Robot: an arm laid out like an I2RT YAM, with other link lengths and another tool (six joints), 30 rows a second.
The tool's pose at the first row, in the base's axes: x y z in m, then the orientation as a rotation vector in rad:
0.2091 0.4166 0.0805 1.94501 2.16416 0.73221
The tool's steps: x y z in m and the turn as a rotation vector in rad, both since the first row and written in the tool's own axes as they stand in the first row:
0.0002 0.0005 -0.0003 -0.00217 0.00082 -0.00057
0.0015 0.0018 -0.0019 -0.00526 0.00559 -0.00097
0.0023 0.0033 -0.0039 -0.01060 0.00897 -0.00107
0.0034 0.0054 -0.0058 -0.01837 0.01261 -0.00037
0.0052 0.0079 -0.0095 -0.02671 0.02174 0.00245
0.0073 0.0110 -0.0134 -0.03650 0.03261 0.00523
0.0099 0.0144 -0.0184 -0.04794 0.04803 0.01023
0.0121 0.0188 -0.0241 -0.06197 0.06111 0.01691
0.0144 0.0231 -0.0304 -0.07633 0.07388 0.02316
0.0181 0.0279 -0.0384 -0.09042 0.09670 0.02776
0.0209 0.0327 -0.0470 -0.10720 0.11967 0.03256
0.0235 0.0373 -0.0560 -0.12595 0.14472 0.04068
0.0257 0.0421 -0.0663 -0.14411 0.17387 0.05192
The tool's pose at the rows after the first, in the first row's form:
0.2094 0.4167 0.0810 1.94331 2.16339 0.73509
0.2097 0.4176 0.0833 1.94157 2.16400 0.74332
0.2101 0.4180 0.0858 1.93902 2.16179 0.75212
0.2110 0.4186 0.0887 1.93626 2.15714 0.76361
0.2114 0.4195 0.0934 1.93599 2.15333 0.78217
0.2123 0.4207 0.0986 1.93495 2.14927 0.80403
0.2128 0.4220 0.1050 1.93582 2.14441 0.83295
0.2141 0.4229 0.1124 1.93717 2.13459 0.86183
0.2149 0.4237 0.1203 1.93764 2.12447 0.89052
0.2153 0.4254 0.1301 1.93614 2.12093 0.93027
0.2156 0.4261 0.1404 1.93310 2.11465 0.97264
0.2156 0.4265 0.1508 1.93260 2.10447 1.01972
0.2153 0.4261 0.1624 1.93559 2.09350 1.07167

